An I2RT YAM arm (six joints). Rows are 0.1 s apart.
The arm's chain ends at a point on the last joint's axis. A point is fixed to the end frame.
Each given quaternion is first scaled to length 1.
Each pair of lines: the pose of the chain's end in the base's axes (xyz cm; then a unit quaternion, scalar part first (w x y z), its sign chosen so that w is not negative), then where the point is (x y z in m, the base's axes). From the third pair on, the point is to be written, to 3 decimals.
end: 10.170 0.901 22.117 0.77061 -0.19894 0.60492 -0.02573
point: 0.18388 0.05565 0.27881
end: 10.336 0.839 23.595 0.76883 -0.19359 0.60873 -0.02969
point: 0.18654 0.05369 0.29322
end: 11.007 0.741 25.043 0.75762 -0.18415 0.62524 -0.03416
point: 0.196 0.050 0.305
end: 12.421 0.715 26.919 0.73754 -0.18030 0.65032 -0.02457
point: 0.214 0.049 0.318
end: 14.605 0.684 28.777 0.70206 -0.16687 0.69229 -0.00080
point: 0.241 0.047 0.328
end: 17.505 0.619 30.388 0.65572 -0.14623 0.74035 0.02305
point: 0.275 0.044 0.332
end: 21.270 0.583 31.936 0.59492 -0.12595 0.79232 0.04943
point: 0.317 0.042 0.332
